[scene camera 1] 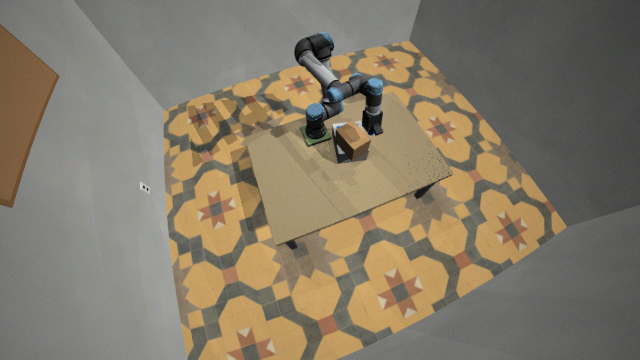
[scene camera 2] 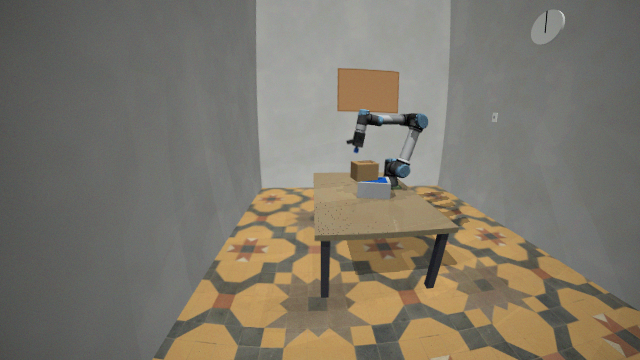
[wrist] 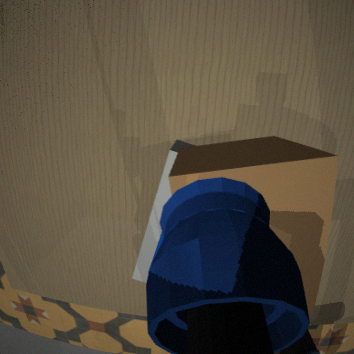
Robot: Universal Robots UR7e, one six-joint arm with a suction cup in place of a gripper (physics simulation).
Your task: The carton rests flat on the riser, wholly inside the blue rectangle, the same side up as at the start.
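Pixels of known places: hand, tool point: (scene camera 1: 370, 133) (scene camera 2: 355, 152) (wrist: 214, 225); arm's base, link origin: (scene camera 1: 315, 131).
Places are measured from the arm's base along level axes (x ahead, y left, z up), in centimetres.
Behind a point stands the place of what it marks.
Note:
The brown carton (scene camera 1: 353, 141) @(x 31.1, y 15.3, z 22.5 cm) (scene camera 2: 364, 171) @(x 27.0, y 24.1, z 17.1 cm) (wrist: 305, 185) @(x 33.9, y 15.4, z 22.5 cm) sits on the white and grey riser (scene camera 1: 340, 151) @(x 27.7, y 9.1, z 9.5 cm) (scene camera 2: 374, 190) @(x 19.4, y 29.1, z 3.9 cm) (wrist: 155, 230) @(x 18.8, y 27.5, z 9.5 cm). It looks level, turned relative to the riser, and reaches past the riser's edge on the left in scene camera 2. Part of the blue rectangle (scene camera 2: 381, 180) @(x 12.8, y 21.4, z 9.5 cm) shows beside the carton; the rest is hidden under or behind it, and the carton appears to extend past it. My gripper, a blue suction cup (scene camera 1: 371, 133) (scene camera 2: 356, 150) (wrist: 215, 192), is open and holds nothing. It hangs above the carton with a gap, and hides part of it in the wrist view.
The riser stands on the wooden table (scene camera 1: 300, 200) @(x 48.1, y -23.4, z -2.5 cm) (scene camera 2: 340, 210) @(x 45.3, y 51.5, z -2.5 cm). The arm's base (scene camera 1: 315, 131) @(x 5.7, y -1.5, z 7.0 cm) (scene camera 2: 396, 175) stands close beside the riser on a green plate (scene camera 1: 310, 142) @(x 8.7, y -6.3, z 0.0 cm). The arm arches over the table's back part. Grey walls surround the table.

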